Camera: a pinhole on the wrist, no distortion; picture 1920 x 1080 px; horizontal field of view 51.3 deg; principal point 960.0 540.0 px. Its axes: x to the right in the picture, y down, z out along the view. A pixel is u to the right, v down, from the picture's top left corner.
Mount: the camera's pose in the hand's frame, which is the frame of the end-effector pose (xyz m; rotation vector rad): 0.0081 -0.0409 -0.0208 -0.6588 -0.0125 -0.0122
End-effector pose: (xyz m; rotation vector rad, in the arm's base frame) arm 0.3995 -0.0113 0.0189 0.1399 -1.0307 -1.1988
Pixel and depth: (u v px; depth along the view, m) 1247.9 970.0 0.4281
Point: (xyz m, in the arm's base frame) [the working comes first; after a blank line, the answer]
In the camera's frame: 0.0616 0.0921 0.4281

0.4155 0.1622 0.3784
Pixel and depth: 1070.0 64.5 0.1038
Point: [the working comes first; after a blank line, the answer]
In the camera's frame: 0.0057 -0.0247 0.1038

0.3467 0.0111 0.0711
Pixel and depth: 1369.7 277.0 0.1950
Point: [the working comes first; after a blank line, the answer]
In the camera's frame: 0.0400 -0.0257 0.1950

0.3321 0.0365 0.1641
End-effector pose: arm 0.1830 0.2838 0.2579 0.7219 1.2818 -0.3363
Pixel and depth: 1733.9 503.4 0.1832
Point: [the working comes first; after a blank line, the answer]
In the camera's frame: 0.0709 -0.0034 0.1832

0.3406 0.2631 0.2186
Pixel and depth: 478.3 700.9 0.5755
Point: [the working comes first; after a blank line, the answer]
In the camera's frame: -0.1387 0.0463 0.5755

0.6585 0.2558 0.5336
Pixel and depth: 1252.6 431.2 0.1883
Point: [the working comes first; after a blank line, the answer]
In the camera's frame: 0.0276 -0.0102 0.1883

0.3331 0.2497 0.2600
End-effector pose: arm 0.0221 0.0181 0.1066 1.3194 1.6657 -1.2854
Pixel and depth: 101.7 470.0 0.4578
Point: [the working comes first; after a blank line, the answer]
In the camera's frame: -0.1965 -0.0160 0.4578

0.2662 -0.3698 0.1041
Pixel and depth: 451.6 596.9 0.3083
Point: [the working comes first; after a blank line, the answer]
In the camera's frame: -0.0784 0.0088 0.3083

0.1734 -0.2078 0.0586
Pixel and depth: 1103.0 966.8 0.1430
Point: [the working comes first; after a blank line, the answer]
In the camera's frame: 0.0102 0.0305 0.1430

0.0785 -0.0450 0.0467
